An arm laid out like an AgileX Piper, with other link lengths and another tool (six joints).
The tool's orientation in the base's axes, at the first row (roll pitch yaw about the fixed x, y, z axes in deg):
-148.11 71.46 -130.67
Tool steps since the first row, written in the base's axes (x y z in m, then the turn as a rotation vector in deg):
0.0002 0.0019 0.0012 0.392 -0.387 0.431
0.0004 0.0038 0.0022 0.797 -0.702 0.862
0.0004 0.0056 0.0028 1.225 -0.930 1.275
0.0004 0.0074 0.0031 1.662 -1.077 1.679
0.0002 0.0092 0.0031 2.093 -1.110 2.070
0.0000 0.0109 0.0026 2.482 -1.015 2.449
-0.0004 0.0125 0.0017 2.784 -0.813 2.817
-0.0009 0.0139 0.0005 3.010 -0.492 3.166
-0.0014 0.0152 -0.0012 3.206 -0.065 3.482
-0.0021 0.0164 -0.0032 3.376 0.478 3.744
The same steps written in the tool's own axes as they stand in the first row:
-0.0016 0.0015 0.0004 -0.397 -0.558 0.143
-0.0031 0.0030 0.0008 -0.813 -1.053 0.318
-0.0041 0.0046 0.0011 -1.238 -1.471 0.542
-0.0048 0.0063 0.0015 -1.677 -1.815 0.798
-0.0052 0.0080 0.0018 -2.129 -2.048 1.082
-0.0051 0.0097 0.0022 -2.591 -2.147 1.365
-0.0045 0.0115 0.0025 -3.052 -2.116 1.599
-0.0036 0.0132 0.0027 -3.507 -1.947 1.799
-0.0022 0.0148 0.0031 -3.950 -1.664 2.009
-0.0005 0.0165 0.0033 -4.365 -1.255 2.240

